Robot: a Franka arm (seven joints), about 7 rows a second.
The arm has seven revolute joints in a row. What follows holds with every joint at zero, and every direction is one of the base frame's.
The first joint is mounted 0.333 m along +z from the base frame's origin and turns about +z.
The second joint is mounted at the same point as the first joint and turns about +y.
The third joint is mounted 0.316 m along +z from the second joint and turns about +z.
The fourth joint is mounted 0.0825 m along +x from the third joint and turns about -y.
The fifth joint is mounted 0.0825 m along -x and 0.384 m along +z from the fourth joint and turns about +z.
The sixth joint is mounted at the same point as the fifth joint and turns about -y.
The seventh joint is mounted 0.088 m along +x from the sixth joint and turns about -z.
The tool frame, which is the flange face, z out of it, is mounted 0.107 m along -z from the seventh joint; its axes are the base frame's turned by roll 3.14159, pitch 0 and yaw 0 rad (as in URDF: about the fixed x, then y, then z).
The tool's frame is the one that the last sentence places.
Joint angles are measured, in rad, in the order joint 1, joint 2, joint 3, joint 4, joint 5, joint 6, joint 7. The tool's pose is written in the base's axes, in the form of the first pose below.
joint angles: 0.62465, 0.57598, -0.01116, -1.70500, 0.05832, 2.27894, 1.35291
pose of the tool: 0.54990, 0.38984, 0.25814, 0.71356, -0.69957, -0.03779, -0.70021, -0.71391, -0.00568
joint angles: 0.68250, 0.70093, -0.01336, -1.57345, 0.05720, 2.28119, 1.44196
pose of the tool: 0.54879, 0.43742, 0.22943, 0.69155, -0.72153, -0.03388, -0.72216, -0.69164, -0.01080
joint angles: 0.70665, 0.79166, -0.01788, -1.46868, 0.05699, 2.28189, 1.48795
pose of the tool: 0.55500, 0.46162, 0.21070, 0.67451, -0.73768, -0.02938, -0.73827, -0.67409, -0.02379
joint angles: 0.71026, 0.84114, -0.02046, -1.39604, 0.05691, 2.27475, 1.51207
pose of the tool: 0.56439, 0.47143, 0.20612, 0.65925, -0.75143, -0.02724, -0.75184, -0.65819, -0.03906
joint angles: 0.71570, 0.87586, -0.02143, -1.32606, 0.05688, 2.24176, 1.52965
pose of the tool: 0.57025, 0.48173, 0.20871, 0.65124, -0.75836, -0.02781, -0.75876, -0.65008, -0.04088
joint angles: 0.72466, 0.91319, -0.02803, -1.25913, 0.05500, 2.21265, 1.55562
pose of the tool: 0.57524, 0.49071, 0.20838, 0.63759, -0.77004, -0.02255, -0.77018, -0.63651, -0.04083
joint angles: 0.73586, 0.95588, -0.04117, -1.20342, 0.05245, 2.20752, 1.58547
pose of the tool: 0.58012, 0.49722, 0.20109, 0.61966, -0.78480, -0.01074, -0.78423, -0.61854, -0.04879
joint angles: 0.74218, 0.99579, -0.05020, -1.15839, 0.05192, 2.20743, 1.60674
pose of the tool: 0.58400, 0.50134, 0.19132, 0.60551, -0.79583, -0.00319, -0.79477, -0.60448, -0.05430
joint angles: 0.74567, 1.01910, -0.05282, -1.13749, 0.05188, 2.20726, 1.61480
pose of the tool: 0.58424, 0.50368, 0.18300, 0.60150, -0.79887, -0.00057, -0.79781, -0.60066, -0.05196
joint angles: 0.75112, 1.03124, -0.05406, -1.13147, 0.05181, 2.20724, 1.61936
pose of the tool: 0.58160, 0.50617, 0.17642, 0.60195, -0.79853, 0.00112, -0.79766, -0.60136, -0.04598
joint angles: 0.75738, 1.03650, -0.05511, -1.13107, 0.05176, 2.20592, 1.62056
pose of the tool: 0.57815, 0.50880, 0.17246, 0.60560, -0.79577, 0.00259, -0.79507, -0.60520, -0.03994
